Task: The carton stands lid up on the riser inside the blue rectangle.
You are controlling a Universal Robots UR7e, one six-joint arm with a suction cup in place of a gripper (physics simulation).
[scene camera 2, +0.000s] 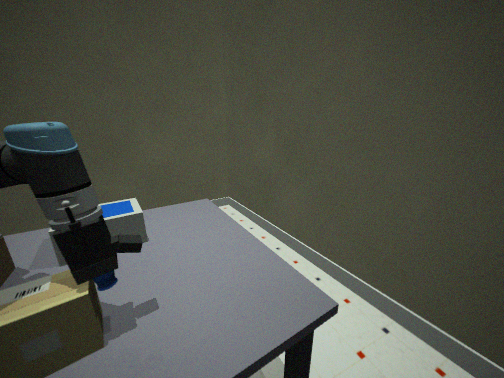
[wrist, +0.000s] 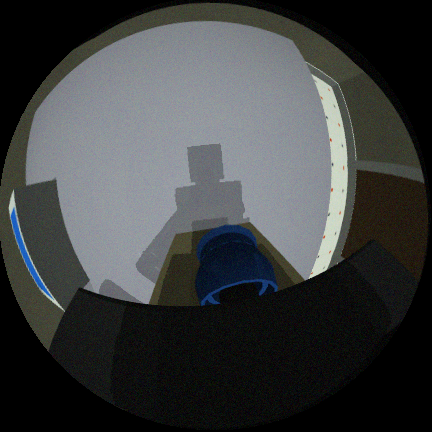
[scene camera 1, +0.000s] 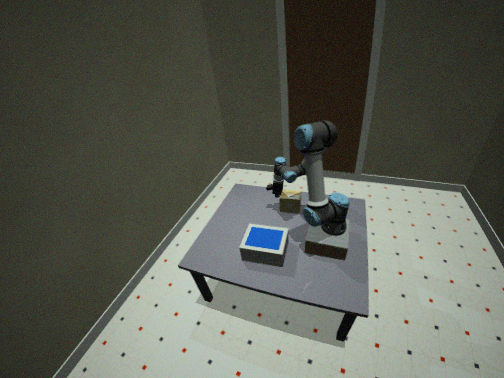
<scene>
My suction cup (wrist: 228,255) carries nothing. The cup is 11 cm from the middle of a tan carton (scene camera 2: 56,321). A riser (scene camera 1: 262,244) sits on the table.
</scene>
